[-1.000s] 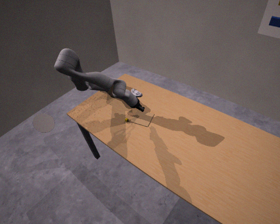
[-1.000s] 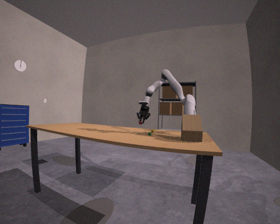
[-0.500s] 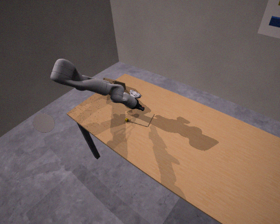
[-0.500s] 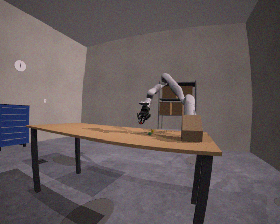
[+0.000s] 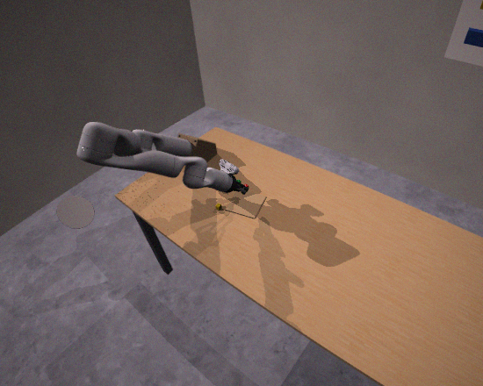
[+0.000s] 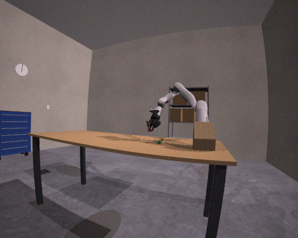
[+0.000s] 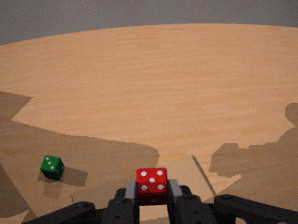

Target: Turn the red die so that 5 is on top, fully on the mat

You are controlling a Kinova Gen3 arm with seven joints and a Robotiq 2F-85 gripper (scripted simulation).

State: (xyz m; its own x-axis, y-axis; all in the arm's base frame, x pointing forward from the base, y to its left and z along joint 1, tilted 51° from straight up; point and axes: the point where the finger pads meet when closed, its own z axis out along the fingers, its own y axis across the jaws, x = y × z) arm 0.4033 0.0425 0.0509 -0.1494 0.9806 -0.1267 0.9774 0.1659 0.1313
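The tan mat is 100 mm below my hand and 10 mm to the left of it. Also, from my hand: yellow die: 90 mm to the right, 90 mm below, 70 mm behind; then red die: 20 mm to the left, 10 mm below; then green die: 110 mm behind, 90 mm below, 80 mm to the left.
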